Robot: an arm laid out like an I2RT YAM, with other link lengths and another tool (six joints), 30 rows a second.
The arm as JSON. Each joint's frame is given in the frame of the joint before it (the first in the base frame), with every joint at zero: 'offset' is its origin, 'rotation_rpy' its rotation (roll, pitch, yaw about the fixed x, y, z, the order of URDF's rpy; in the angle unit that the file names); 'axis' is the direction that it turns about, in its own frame. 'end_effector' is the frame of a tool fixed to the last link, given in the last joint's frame.
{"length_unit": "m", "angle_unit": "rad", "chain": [
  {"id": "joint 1", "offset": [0.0, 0.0, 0.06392], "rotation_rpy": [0.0, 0.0, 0.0], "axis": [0.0, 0.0, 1.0]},
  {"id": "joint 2", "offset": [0.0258, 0.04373, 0.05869], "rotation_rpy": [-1.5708, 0.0, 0.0], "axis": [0.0, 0.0, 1.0]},
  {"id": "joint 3", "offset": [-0.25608, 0.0, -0.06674], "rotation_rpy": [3.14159, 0.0, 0.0], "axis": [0.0, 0.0, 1.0]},
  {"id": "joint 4", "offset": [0.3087, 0.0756, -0.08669], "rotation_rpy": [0.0, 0.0, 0.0], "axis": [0.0, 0.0, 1.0]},
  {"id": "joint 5", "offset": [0.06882, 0.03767, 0.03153], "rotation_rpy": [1.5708, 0.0, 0.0], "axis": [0.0, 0.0, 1.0]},
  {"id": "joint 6", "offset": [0.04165, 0.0, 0.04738], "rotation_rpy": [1.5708, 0.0, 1.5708], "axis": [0.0, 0.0, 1.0]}
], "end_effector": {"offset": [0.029, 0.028, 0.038], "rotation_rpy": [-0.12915, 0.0, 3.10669]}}
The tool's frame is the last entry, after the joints.
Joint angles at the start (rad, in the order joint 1, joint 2, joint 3, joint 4, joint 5, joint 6): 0.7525, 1.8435, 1.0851, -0.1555, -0.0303, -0.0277
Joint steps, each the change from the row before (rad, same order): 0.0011, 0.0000, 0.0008, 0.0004, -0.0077, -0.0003; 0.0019, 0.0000, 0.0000, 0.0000, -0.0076, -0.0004; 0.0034, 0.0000, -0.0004, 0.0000, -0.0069, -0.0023; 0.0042, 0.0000, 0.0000, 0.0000, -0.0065, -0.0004; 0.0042, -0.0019, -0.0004, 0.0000, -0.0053, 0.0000; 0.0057, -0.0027, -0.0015, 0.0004, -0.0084, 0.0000; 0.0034, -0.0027, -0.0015, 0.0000, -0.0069, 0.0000; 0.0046, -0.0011, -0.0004, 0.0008, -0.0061, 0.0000; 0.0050, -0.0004, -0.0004, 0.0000, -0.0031, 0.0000; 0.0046, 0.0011, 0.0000, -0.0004, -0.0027, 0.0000; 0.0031, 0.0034, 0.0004, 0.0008, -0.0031, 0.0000; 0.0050, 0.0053, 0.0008, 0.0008, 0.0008, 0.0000
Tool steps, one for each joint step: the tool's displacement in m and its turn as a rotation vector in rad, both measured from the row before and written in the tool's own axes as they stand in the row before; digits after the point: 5 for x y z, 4 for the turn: 0.00106, 0.00046, 0.00024, -0.0017, 0.0084, -0.0001; 0.00142, 0.00006, 0.00026, -0.0005, 0.0089, -0.0008; 0.00196, -0.00004, 0.00029, 0.0000, 0.0096, -0.0038; 0.00232, 0.00010, 0.00028, -0.0004, 0.0095, -0.0025; 0.00224, 0.00053, -0.00021, -0.0018, 0.0081, -0.0024; 0.00316, 0.00038, -0.00022, -0.0021, 0.0123, -0.0030; 0.00206, 0.00027, -0.00033, -0.0016, 0.0092, -0.0016; 0.00248, 0.00038, 0.00010, -0.0018, 0.0092, -0.0026; 0.00242, 0.00003, 0.00017, -0.0001, 0.0066, -0.0031; 0.00220, -0.00034, 0.00049, 0.0015, 0.0060, -0.0027; 0.00154, -0.00076, 0.00108, 0.0021, 0.0054, -0.0016; 0.00202, -0.00118, 0.00150, 0.0039, 0.0030, -0.0032
